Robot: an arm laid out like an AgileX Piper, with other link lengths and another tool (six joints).
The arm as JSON. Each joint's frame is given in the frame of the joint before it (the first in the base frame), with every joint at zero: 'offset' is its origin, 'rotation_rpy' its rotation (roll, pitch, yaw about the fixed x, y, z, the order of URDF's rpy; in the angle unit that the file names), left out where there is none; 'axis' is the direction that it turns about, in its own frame. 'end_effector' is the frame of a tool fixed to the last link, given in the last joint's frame.
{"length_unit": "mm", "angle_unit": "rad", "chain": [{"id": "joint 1", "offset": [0.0, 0.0, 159.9], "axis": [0.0, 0.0, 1.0]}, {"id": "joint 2", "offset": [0.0, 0.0, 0.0], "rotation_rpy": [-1.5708, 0.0, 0.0], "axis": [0.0, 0.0, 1.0]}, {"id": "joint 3", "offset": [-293.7, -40.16, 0.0], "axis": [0.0, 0.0, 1.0]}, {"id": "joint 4", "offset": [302.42, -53.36, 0.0], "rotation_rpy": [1.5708, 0.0, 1.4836], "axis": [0.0, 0.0, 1.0]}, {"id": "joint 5", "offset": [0.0, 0.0, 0.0], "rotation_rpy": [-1.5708, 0.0, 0.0], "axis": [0.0, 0.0, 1.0]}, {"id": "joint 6", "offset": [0.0, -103.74, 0.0], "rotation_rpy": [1.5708, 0.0, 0.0], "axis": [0.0, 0.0, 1.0]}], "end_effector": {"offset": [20.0, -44.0, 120.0], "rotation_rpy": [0.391, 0.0, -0.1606]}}
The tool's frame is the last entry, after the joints.
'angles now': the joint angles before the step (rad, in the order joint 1, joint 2, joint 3, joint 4, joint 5, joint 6). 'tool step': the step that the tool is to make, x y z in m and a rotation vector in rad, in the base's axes. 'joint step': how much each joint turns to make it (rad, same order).
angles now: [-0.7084, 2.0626, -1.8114, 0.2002, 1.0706, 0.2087]
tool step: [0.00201, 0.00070, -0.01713, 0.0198, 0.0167, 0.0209]
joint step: [0.0000, 0.0332, 0.0000, 0.0126, -0.0031, -0.0256]
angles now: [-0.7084, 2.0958, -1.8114, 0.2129, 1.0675, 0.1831]
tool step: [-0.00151, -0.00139, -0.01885, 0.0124, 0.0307, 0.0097]
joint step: [0.0000, 0.0360, 0.0000, -0.0079, -0.0030, -0.0092]
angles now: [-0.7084, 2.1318, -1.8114, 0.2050, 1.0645, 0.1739]
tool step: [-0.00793, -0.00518, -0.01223, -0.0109, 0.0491, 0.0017]
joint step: [0.0000, 0.0235, -0.0009, -0.0446, 0.0060, 0.0106]
